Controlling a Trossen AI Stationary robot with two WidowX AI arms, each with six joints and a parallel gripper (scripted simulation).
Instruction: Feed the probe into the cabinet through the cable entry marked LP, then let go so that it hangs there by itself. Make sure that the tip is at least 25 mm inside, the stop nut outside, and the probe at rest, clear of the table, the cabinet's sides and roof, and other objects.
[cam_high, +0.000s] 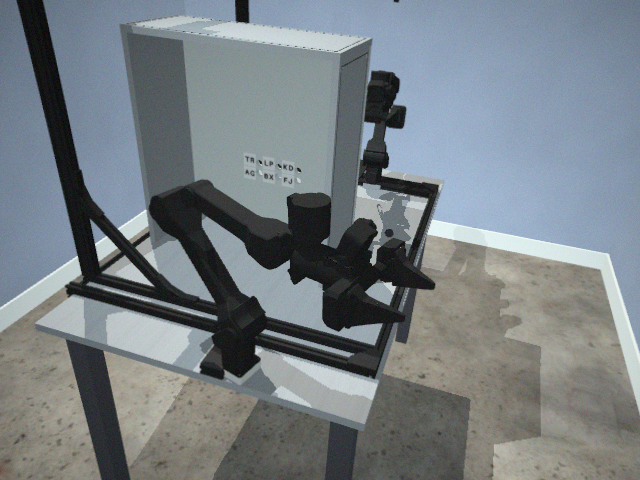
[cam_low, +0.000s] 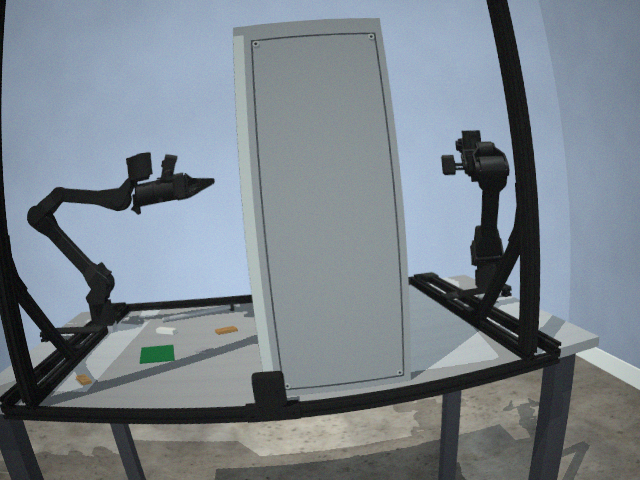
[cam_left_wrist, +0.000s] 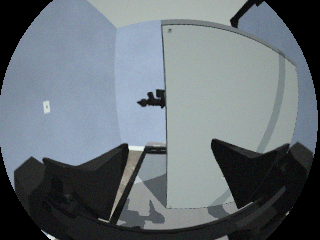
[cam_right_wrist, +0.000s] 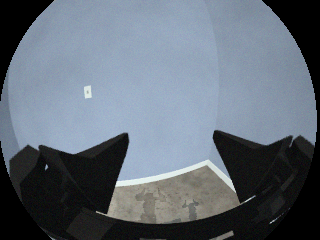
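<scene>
Right now the rod is 6 cm ahead of my left hand, 6 cm to the left of it and 33 cm below it. The rest, counted from my left hand: white block: 9 cm behind, 12 cm to the left, 34 cm below; then green patch: 26 cm behind, 11 cm to the left, 34 cm below; then LP label: 24 cm behind, 15 cm to the right, 13 cm below.
</scene>
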